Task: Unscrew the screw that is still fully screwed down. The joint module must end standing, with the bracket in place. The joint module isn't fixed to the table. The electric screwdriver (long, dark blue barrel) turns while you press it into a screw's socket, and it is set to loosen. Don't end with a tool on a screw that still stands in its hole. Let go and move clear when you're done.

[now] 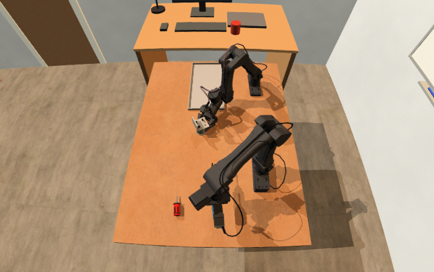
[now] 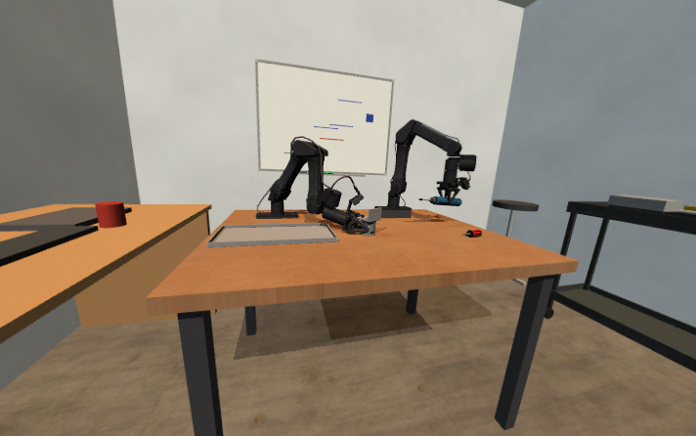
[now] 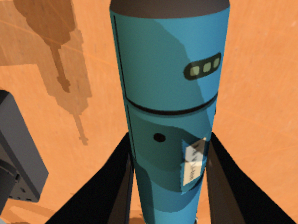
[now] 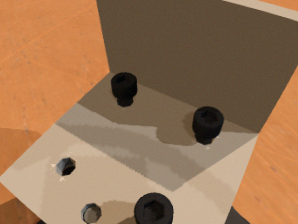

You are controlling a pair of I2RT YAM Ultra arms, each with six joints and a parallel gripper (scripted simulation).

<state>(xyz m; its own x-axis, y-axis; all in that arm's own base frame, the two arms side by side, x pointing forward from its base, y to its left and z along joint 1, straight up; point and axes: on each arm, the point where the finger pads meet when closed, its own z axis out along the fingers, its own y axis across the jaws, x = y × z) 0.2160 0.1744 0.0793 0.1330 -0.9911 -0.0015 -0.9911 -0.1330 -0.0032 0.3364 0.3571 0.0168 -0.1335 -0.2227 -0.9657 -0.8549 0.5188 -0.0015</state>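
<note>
The l-shaped bracket lies 50 mm above my right hand. Also, from my right hand: small red screwdriver (80 mm ahead, 430 mm to the left, 10 mm below); then grey bit (80 mm behind, 290 mm to the left, 110 mm above); then grey tray (360 mm to the right, 20 mm below).
</note>
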